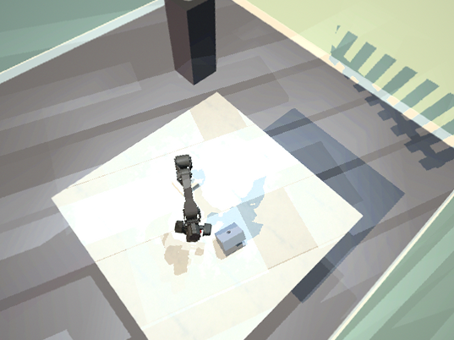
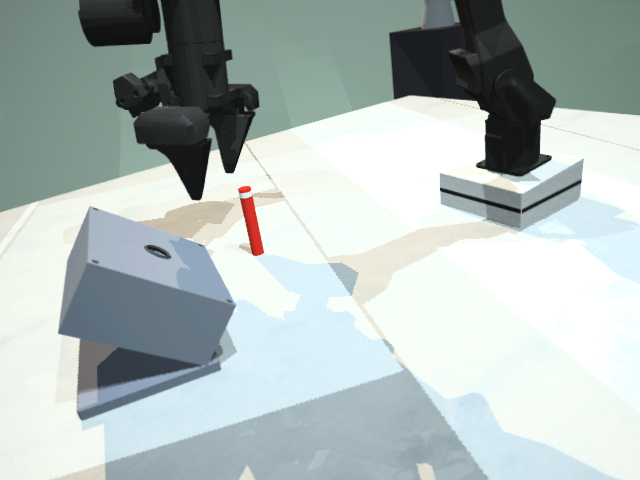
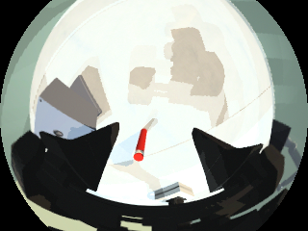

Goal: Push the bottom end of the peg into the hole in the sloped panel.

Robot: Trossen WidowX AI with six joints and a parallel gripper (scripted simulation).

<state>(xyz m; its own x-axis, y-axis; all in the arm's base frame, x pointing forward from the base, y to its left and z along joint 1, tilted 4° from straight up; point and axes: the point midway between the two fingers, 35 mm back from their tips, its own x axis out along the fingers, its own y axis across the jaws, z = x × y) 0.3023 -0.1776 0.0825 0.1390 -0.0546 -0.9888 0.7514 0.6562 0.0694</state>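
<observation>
My gripper tip is now 50 mm to the right of the red round peg, 20 mm above it and 10 mm past it. The rest, counted from my gripper tip: grey panel (140 mm to the left, 130 mm ahead, 10 mm below).
</observation>
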